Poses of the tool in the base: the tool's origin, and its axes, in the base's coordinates. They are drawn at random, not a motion.
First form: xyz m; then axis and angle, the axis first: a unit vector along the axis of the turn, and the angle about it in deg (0 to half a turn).
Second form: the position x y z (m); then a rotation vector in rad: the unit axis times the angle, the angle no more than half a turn. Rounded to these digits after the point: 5 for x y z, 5 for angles.
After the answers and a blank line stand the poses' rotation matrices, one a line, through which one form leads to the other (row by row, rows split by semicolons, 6 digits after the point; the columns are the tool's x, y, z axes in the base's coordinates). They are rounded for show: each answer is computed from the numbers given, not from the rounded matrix.
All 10 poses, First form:
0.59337, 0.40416, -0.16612, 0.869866, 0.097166, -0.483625, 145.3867
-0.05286, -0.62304, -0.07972, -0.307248, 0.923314, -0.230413, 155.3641
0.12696, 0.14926, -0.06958, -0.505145, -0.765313, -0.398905, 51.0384
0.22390, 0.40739, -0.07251, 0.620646, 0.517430, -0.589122, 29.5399
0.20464, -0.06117, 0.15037, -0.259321, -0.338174, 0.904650, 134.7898
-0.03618, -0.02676, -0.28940, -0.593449, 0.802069, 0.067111, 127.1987
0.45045, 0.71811, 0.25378, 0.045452, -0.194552, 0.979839, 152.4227
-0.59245, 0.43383, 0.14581, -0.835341, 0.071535, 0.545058, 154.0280
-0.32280, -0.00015, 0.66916, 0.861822, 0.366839, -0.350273, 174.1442
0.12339, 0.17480, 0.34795, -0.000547, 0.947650, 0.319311, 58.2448
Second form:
0.59337, 0.40416, -0.16612, 2.20726, 0.24656, -1.22719
-0.05286, -0.62304, -0.07972, -0.83314, 2.50367, -0.62479
0.12696, 0.14926, -0.06958, -0.44998, -0.68173, -0.35534
0.22390, 0.40739, -0.07251, 0.31999, 0.26677, -0.30373
0.20464, -0.06117, 0.15037, -0.61006, -0.79556, 2.12821
-0.03618, -0.02676, -0.28940, -1.31748, 1.78062, 0.14899
0.45045, 0.71811, 0.25378, 0.12091, -0.51756, 2.60664
-0.59245, 0.43383, 0.14581, -2.24564, 0.19231, 1.46528
-0.32280, -0.00015, 0.66916, 2.61941, 1.11497, -1.06462
0.12339, 0.17480, 0.34795, -0.00056, 0.96335, 0.32460

0.556401 0.428798 -0.711723; -0.120633 -0.805793 -0.579780; -0.822111 0.408448 -0.396617
-0.728765 -0.445502 0.520028; -0.637598 0.718442 -0.278046; -0.249740 -0.534198 -0.807627
0.723519 0.453679 -0.520284; -0.166672 0.846213 0.506107; 0.669881 -0.279462 0.687867
0.920084 0.332199 0.207580; -0.248710 0.904815 -0.345621; -0.302636 0.266373 0.915127
-0.589884 -0.492549 -0.639869; 0.791504 -0.509578 -0.337419; -0.159868 -0.705497 0.690446
-0.039477 -0.817216 0.574977; -0.710303 0.427669 0.559079; -0.702788 -0.386337 -0.597354
-0.882490 -0.470292 -0.006055; 0.436930 -0.814986 -0.380643; 0.174078 -0.338559 0.924702
0.426109 -0.352176 -0.833309; 0.125221 -0.889290 0.439866; -0.895963 -0.291779 -0.334835
0.486818 0.666387 -0.564744; 0.594914 -0.726342 -0.344245; -0.639598 -0.168390 -0.750039
0.526291 -0.271757 0.805708; 0.271266 0.951701 0.143807; -0.805874 0.142877 0.574590

